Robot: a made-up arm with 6 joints. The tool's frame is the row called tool.
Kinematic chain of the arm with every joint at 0, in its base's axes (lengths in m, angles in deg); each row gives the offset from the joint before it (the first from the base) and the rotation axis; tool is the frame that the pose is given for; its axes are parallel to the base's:
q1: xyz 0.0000 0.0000 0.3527 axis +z
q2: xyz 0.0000 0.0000 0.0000 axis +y
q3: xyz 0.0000 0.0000 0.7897 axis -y
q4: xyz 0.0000 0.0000 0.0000 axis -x
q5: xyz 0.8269 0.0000 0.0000 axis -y
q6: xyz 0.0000 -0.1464 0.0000 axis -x
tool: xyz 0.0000 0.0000 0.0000
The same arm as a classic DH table. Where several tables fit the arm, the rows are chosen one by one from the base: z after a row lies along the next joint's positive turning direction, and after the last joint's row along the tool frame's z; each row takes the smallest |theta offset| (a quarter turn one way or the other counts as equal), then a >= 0, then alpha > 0; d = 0 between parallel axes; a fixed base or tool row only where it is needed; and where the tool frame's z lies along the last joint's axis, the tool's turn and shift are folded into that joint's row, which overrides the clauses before.
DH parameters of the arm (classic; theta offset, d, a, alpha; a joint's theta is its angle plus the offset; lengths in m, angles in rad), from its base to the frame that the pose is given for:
q1: 0 0.3527 0 -1.5708
q2: -1.5708 0 0.7897 3.1416
q3: 0 0 0 -1.5708
q4: 0 -0.8269 0 1.5708
q5: 0 0.1464 0 -1.5708
q6: 1.5708 0 0 1.5708
tool (fixed): -1.5708 0 0 0

